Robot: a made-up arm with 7 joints.
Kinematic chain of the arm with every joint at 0, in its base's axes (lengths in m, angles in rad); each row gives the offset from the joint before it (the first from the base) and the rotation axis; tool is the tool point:
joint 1: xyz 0 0 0.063 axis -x
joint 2: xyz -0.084 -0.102 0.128 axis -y
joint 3: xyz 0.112 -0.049 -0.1 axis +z
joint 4: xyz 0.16 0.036 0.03 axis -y
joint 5: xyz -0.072 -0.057 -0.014 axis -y
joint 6: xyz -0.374 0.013 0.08 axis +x
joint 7: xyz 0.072 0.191 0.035 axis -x
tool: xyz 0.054 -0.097 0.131
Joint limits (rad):
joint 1: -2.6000..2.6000
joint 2: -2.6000..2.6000
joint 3: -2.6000..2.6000
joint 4: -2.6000..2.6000
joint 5: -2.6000..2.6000
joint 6: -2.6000..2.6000
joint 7: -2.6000..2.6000
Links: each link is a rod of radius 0.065 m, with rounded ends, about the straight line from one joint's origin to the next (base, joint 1, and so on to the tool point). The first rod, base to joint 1, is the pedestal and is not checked.
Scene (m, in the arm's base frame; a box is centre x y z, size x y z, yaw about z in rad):
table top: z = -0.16
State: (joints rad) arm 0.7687 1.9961 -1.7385 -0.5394 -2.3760 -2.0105 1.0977
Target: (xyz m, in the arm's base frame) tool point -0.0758 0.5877 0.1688
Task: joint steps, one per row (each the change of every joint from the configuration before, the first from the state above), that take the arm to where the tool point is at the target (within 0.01 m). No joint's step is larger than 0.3 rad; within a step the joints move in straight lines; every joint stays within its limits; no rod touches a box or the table.
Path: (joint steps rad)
1: 0.2575 -0.2367 0.1448 0.0796 0.0426 0.1301 -0.0405
2: 0.2574 -0.2368 0.1448 0.0796 0.0426 0.1301 -0.0405
3: 0.2575 -0.2367 0.1448 0.0796 0.0426 0.1301 -0.0406
4: 0.2574 -0.2367 0.1448 0.0796 0.0425 0.1301 -0.0405

